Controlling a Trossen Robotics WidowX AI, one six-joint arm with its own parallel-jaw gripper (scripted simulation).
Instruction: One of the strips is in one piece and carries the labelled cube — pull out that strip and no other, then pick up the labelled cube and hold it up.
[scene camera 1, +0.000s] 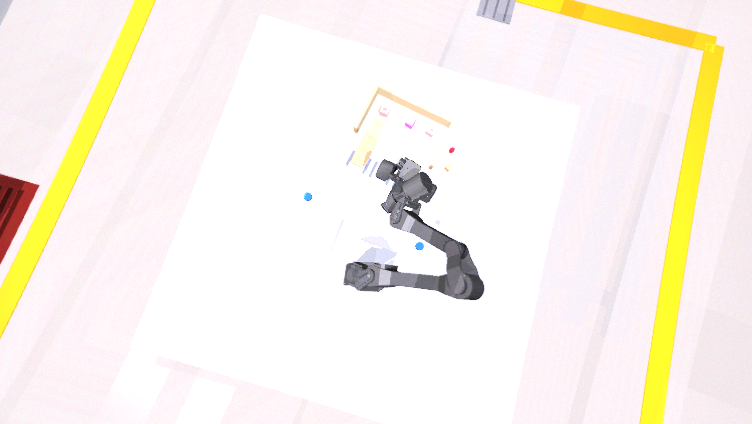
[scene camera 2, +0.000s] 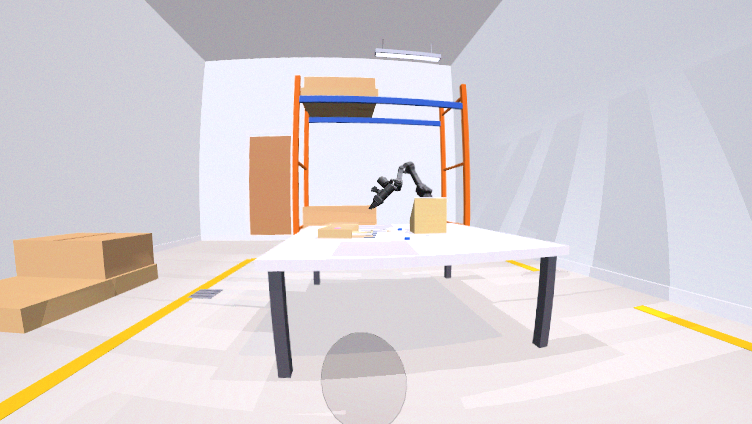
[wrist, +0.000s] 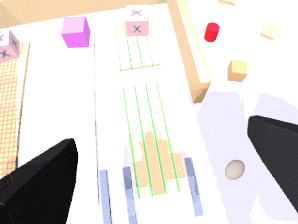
Note:
My gripper (scene camera 1: 411, 169) is open, holding nothing. I also see a strip (wrist: 156, 158).
My gripper shows as well in the wrist view (wrist: 164, 136).

